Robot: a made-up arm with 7 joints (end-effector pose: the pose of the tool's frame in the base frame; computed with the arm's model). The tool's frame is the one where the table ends.
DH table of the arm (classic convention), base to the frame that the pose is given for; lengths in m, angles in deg. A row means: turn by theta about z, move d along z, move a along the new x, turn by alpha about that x. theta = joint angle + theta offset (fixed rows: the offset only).
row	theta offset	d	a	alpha
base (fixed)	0	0	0	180
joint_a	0	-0.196	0	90
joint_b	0	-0.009	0	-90
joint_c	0	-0.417	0	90
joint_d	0	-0.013	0	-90
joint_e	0	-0.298	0	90
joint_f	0	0	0	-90
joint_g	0	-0.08	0	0
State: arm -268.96 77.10 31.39 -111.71 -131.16 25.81 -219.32
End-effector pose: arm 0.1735 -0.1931 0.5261 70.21 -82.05 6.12
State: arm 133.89 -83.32 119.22 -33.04 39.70 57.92 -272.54
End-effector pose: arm 0.6042 0.4228 0.3010 64.32 -7.24 -72.29
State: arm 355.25 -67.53 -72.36 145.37 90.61 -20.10 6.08
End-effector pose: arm -0.0983 0.1897 0.2845 37.05 -51.81 21.96
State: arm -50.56 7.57 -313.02 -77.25 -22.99 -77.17 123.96
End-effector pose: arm -0.2773 -0.0252 0.6423 -41.41 12.53 -50.24
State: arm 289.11 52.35 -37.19 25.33 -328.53 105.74 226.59
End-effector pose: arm 0.1474 0.5963 0.4486 -1.48 -1.42 132.68
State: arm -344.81 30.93 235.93 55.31 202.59 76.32 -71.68
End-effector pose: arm 0.2550 0.1003 0.8295 -145.85 21.49 22.47
